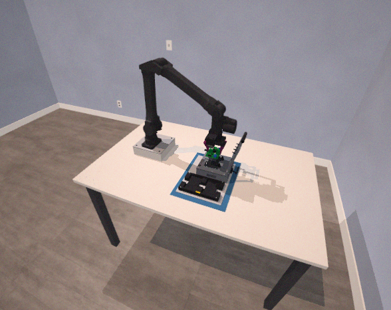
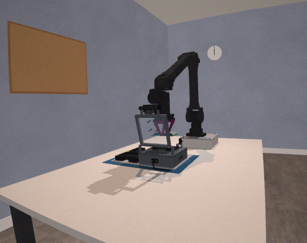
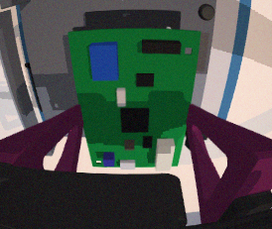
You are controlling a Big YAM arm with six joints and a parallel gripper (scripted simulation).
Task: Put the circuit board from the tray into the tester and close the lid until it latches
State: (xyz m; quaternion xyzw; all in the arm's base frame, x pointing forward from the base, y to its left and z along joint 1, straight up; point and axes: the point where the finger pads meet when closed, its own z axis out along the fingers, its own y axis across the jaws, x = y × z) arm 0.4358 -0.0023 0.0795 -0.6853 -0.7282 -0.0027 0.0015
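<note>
Right now the green circuit board is right at my hand. Also, from my hand: clear lid: 120 mm ahead, 10 mm to the left, 40 mm above; small latch hook: 60 mm behind, 50 mm to the left, 50 mm below.
</note>
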